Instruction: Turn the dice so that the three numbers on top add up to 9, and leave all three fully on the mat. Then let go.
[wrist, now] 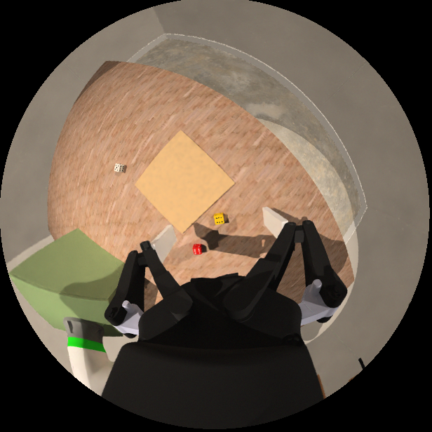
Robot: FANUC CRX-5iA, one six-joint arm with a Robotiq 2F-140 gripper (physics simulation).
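A yellow die lies on the wooden table just off the right lower edge of the tan square mat. A red die lies on the table below the mat's near corner. A white die lies on the table to the left of the mat. All three dice are off the mat. The numbers on their tops are too small to read surely. My gripper is wide open and empty, above the table. In the view, the yellow and red dice show between its two fingers, below them.
A green block stands at the lower left, with a white and grey arm part beside it. The wooden table ends at a curved-looking edge on the right, with a grey stone-like surface beyond. The gripper's shadow falls right of the red die.
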